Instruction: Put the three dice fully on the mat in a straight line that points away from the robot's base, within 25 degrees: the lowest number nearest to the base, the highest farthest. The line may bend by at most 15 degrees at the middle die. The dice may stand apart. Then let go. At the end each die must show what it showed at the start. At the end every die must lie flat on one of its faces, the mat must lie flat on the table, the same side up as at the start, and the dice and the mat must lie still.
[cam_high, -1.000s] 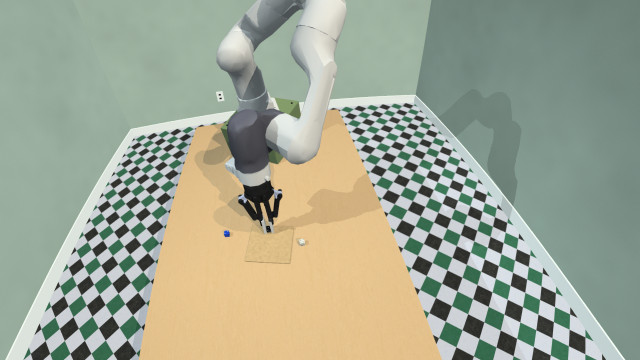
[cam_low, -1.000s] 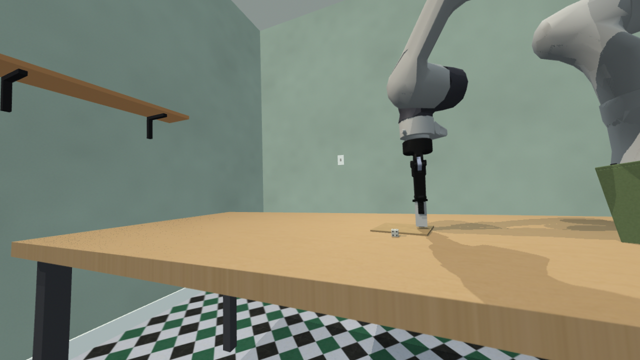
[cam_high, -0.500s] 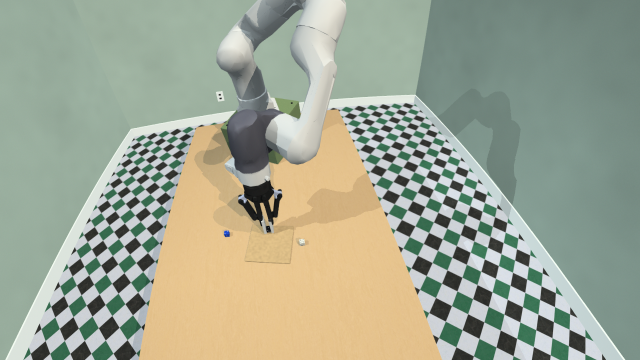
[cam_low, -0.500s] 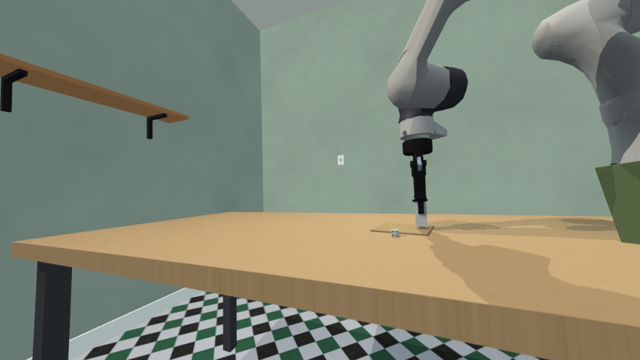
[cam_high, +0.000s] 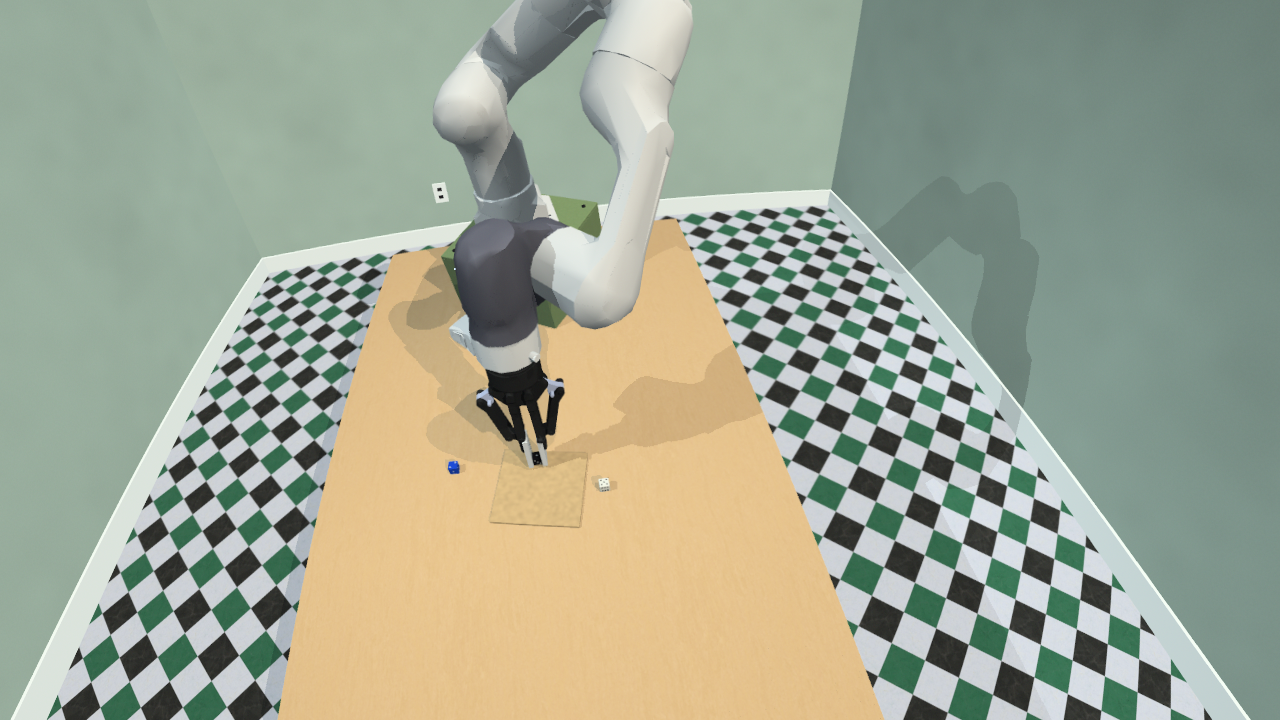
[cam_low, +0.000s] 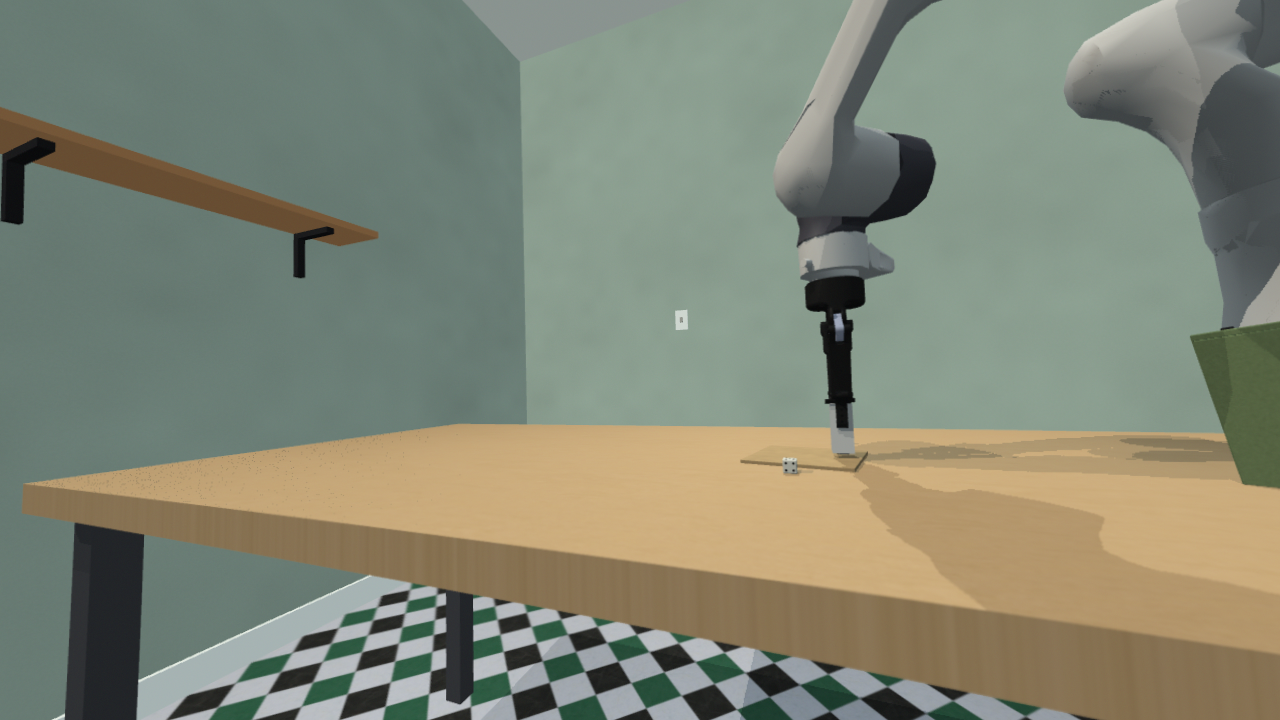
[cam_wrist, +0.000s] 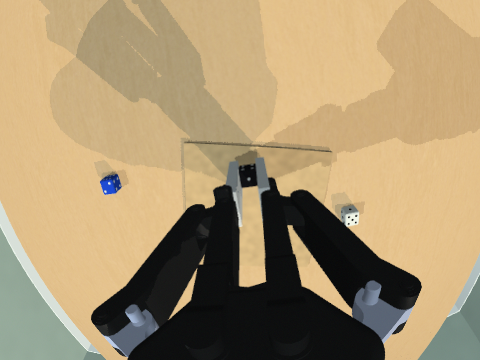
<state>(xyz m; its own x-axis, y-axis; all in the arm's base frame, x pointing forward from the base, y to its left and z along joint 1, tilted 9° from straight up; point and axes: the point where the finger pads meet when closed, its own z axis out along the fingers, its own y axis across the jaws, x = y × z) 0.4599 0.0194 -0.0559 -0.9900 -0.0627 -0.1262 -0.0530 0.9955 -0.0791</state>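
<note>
My gripper is now 3 cm above the black die. Round my hand: blue die: 14 cm to the right, 4 cm below; then tan mat: 5 cm ahead, 4 cm below; then white die: 6 cm ahead, 10 cm to the left, 4 cm below.
</note>
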